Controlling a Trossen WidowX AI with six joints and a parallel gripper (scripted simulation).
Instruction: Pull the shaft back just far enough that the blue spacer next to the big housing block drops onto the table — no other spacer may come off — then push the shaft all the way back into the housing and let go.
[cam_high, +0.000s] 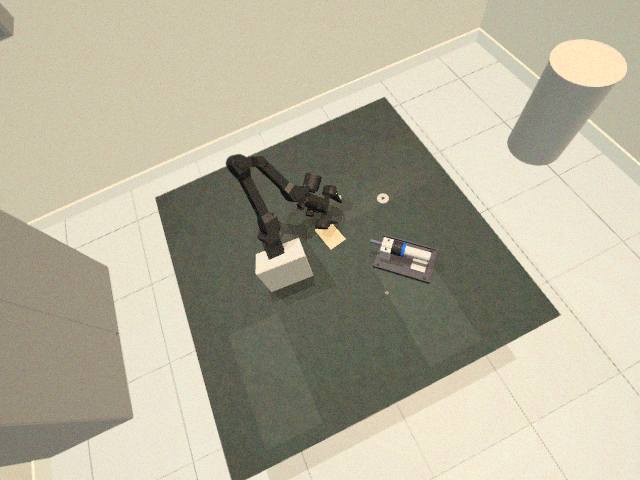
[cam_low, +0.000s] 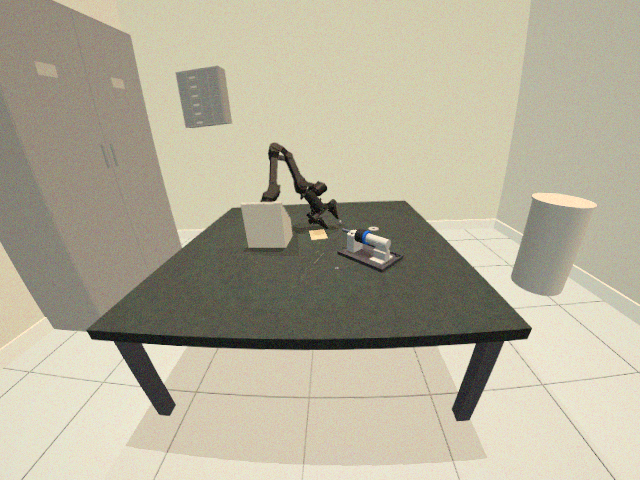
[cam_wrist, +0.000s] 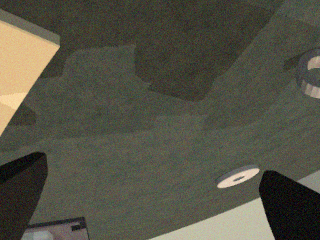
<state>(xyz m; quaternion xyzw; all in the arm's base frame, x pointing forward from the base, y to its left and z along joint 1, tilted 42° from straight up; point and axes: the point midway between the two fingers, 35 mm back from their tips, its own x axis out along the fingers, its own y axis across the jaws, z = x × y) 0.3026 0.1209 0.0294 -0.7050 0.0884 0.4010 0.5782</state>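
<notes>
My gripper tip is now 10 cm short of the shaft, 25 cm to the left of it and 4 cm below it. Also, from my gripper tip: dark spacer 12 cm ahead, 27 cm to the right, 4 cm above; blue spacer 14 cm ahead, 29 cm to the right, 4 cm above; tan pad 8 cm behind, 6 cm to the right, 3 cm below.
</notes>
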